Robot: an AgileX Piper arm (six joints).
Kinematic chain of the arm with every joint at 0, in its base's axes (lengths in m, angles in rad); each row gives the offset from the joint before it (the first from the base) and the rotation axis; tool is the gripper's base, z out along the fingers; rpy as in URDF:
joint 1: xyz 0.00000 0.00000 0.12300 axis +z
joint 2: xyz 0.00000 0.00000 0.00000 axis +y
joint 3: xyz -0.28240 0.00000 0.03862 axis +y
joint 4: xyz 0.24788 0.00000 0.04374 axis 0.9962 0 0.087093
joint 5: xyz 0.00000 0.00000 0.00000 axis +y
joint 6: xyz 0.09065 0.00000 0.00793 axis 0.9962 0 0.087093
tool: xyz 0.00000 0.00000 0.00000 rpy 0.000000 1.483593 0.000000
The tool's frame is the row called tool.
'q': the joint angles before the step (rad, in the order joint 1, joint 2, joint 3, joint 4, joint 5, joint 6). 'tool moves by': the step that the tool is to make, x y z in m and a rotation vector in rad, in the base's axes. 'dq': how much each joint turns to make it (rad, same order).
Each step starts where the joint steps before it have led.
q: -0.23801 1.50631 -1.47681 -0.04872 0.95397 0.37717
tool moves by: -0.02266 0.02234 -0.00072 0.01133 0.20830 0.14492
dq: 0.04704 -0.03549 0.00003 0.03312 0.23824 -0.12269
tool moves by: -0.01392 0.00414 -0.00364 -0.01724 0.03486 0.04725
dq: 0.00589 -0.04367 0.05418 -0.00289 0.01978 -0.04674
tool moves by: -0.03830 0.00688 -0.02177 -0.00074 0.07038 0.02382
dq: -0.00001 -0.12491 0.19234 -0.00333 0.00113 -0.02615
